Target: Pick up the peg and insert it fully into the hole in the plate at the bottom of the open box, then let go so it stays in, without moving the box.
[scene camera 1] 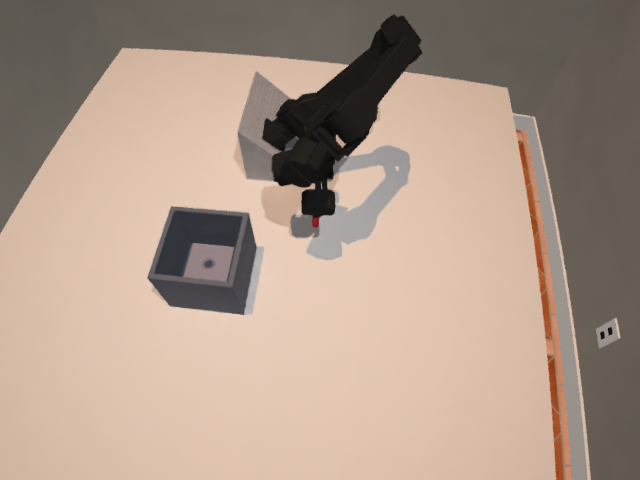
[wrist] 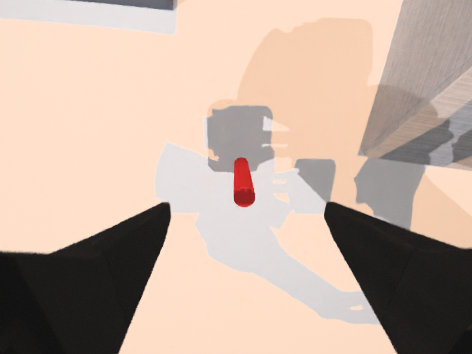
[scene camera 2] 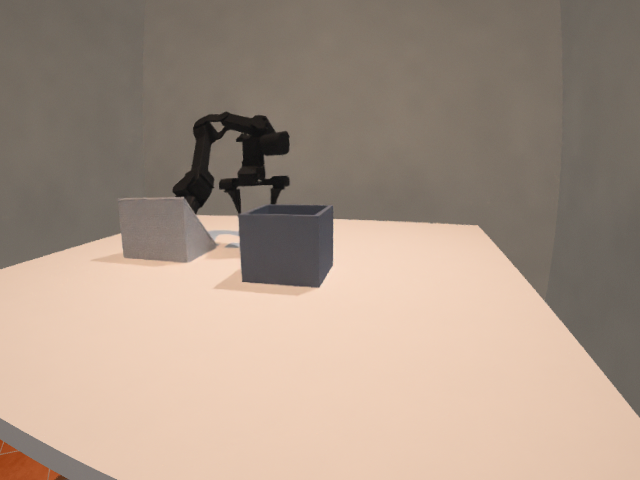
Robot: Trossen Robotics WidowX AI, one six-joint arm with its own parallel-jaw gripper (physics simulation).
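Places are measured from the arm's base along level axes (x right, y ahead, z up), in millimetres.
Where they show: gripper, between the fingertips: (wrist: 248,209); arm's base, origin of its link: (scene camera 1: 274,135) (scene camera 2: 179,218).
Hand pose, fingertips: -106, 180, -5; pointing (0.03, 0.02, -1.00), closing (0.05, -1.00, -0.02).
Note:
Things, the pixels of their top centre, and the offset from my fingertips, as dx, dy, dz. "pt": a spot on its surface instead. Level surfaces: height alone.
- red peg, centre of its top: (wrist: 244,197) (scene camera 1: 315,204) +1, +2, -15
- open dark box, centre of its top: (scene camera 1: 199,244) (scene camera 2: 288,209) +214, +144, +43
- pale plate, centre of its top: (scene camera 1: 208,263) +214, +144, -34
- dark round hole, a spot on its surface: (scene camera 1: 208,263) pt +218, +136, -51
- table, height of its surface: dz -95
The red peg (scene camera 1: 315,222) (wrist: 243,180) stands upright on the table, its upper part partly hidden by the gripper in scene camera 1. It does not show in scene camera 2. My gripper (scene camera 1: 317,210) (scene camera 2: 256,206) (wrist: 248,209) is open and empty, pointing down above the table. In the wrist view the peg shows between the two fingers sideways, slightly beyond the line of their tips. The open dark box (scene camera 1: 204,294) (scene camera 2: 280,250) (wrist: 125,3) stands apart from the peg. Its bottom holds a pale plate (scene camera 1: 219,272) with a dark round hole (scene camera 1: 208,263).
A grey wedge-shaped block (scene camera 1: 256,155) (scene camera 2: 153,228) (wrist: 425,55) stands on the table (scene camera 1: 361,361) (scene camera 2: 387,335), near the arm and behind the box in scene camera 1. At the upper right of the wrist view it lies beyond the right finger. Arm shadows fall around the peg.

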